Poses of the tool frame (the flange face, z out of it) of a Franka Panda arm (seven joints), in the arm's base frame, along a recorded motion.
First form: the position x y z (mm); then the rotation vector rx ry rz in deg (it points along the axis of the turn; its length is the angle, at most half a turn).
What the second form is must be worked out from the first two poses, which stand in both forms.
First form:
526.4 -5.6 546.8 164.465 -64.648 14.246
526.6 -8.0 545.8 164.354 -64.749 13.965
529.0 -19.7 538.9 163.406 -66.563 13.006
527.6 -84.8 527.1 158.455 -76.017 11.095
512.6 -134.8 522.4 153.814 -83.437 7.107
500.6 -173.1 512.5 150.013 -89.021 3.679
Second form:
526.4 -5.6 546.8 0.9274 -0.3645 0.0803 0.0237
526.6 -8.0 545.8 0.9272 -0.3653 0.0788 0.0244
529.0 -19.7 538.9 0.9233 -0.3761 0.0735 0.0269
527.6 -84.8 527.1 0.8993 -0.4314 0.0630 0.0341
512.6 -134.8 522.4 0.8775 -0.4760 0.0405 0.0425
500.6 -173.1 512.5 0.8588 -0.5096 0.0211 0.0482

